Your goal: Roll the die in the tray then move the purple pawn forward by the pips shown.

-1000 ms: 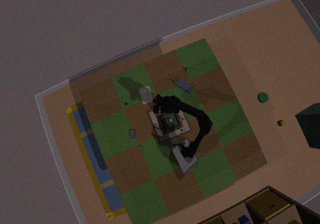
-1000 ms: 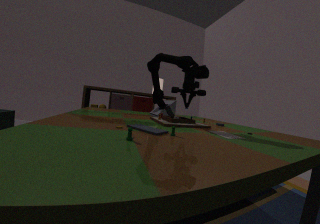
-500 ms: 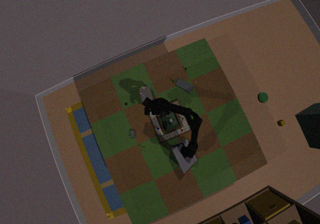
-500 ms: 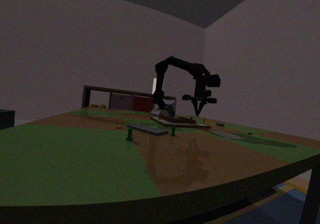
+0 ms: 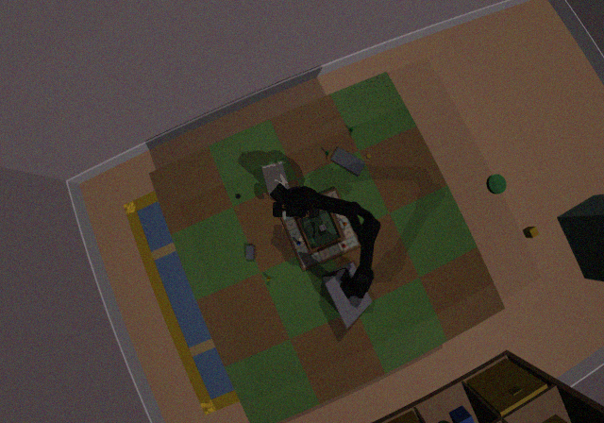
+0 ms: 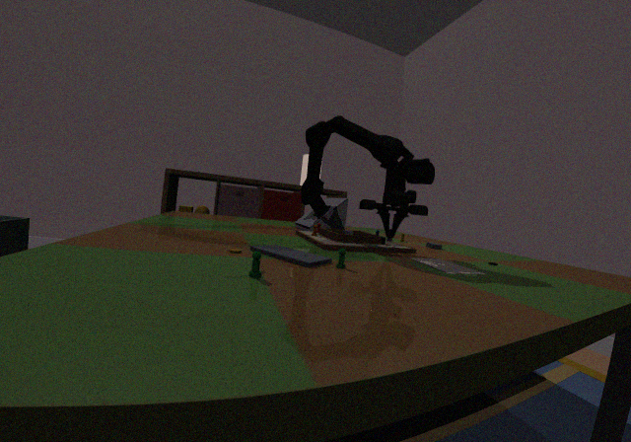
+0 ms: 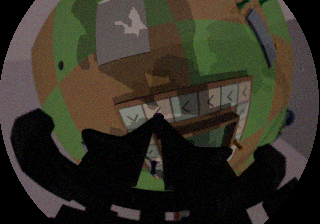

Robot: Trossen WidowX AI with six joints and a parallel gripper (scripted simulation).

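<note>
Now: the purple pawn 1 cm above my gripper tip. The rest, counted from my gripper tip: green tray (12 cm behind, 5 cm to the right, 3 cm below); then white die (12 cm behind, 6 cm to the right, 1 cm below); then blue pawn (13 cm behind, 7 cm to the left, 1 cm below).
</note>
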